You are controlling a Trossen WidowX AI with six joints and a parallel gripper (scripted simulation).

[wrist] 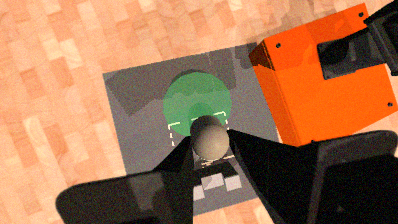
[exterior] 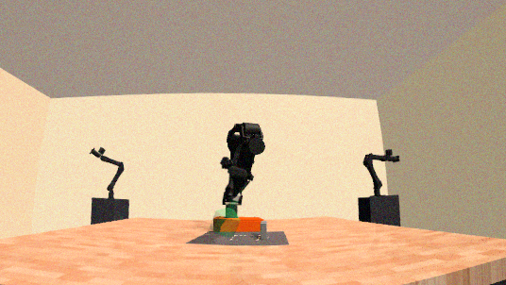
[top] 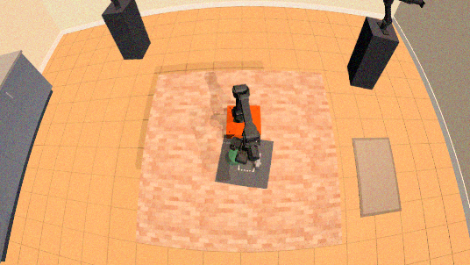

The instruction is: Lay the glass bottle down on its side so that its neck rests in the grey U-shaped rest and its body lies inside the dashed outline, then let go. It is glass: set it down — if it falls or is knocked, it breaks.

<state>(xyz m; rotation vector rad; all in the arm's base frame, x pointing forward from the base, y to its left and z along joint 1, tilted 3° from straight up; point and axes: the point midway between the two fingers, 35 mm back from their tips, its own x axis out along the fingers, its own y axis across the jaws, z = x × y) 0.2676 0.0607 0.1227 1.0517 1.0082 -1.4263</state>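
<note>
My gripper tip is now 20 mm to the right of the dark grey mat and 150 mm above it. Also, from my gripper tip: green glass bottle: 20 mm to the right, 50 mm below.
</note>
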